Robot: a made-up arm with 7 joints. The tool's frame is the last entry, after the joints.
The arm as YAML. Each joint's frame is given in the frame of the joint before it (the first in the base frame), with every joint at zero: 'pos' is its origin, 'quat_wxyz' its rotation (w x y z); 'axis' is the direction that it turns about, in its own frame. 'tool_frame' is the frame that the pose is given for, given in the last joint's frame.
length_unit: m
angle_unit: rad
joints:
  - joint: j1
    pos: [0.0, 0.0, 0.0]
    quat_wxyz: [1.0, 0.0, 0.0, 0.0]
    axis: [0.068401, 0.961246, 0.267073]
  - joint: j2
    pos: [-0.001, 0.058, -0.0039]
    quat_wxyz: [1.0, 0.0, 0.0, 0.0]
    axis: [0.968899, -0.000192, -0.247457]
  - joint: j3
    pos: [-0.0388, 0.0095, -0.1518]
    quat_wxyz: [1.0, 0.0, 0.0, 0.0]
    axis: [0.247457, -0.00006, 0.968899]
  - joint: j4
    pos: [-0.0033, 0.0, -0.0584]
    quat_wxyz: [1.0, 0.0, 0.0, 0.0]
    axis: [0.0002, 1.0, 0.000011]
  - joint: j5
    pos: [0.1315, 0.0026, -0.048]
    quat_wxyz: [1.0, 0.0, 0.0, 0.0]
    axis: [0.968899, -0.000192, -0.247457]
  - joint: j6
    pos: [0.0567, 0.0, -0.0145]
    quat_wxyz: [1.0, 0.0, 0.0, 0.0]
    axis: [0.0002, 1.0, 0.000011]
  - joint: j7
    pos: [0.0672, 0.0, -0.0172]
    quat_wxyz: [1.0, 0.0, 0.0, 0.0]
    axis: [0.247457, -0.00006, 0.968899]
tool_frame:
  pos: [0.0, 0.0, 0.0]
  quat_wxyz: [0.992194, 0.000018, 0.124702, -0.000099]
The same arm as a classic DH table. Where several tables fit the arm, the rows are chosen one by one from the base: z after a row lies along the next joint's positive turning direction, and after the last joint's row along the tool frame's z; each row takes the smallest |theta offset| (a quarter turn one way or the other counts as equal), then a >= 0, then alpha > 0; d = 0 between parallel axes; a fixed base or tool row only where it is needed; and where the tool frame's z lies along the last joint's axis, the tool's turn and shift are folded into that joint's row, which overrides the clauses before.
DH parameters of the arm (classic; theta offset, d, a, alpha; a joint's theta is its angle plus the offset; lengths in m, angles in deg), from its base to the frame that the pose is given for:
base (fixed): -4.07 0 0 -74.51
j1: -75.12 0.0546 -0.0199 -90
j2: 74 0 -0.0095 90
j3: 90 -0.2141 0.0113 -90
j4: 90 0.0026 0.014 90
j5: 0 0.1978 0 -90
j6: -90 0 0.0694 90
j7: 0 0 0 0

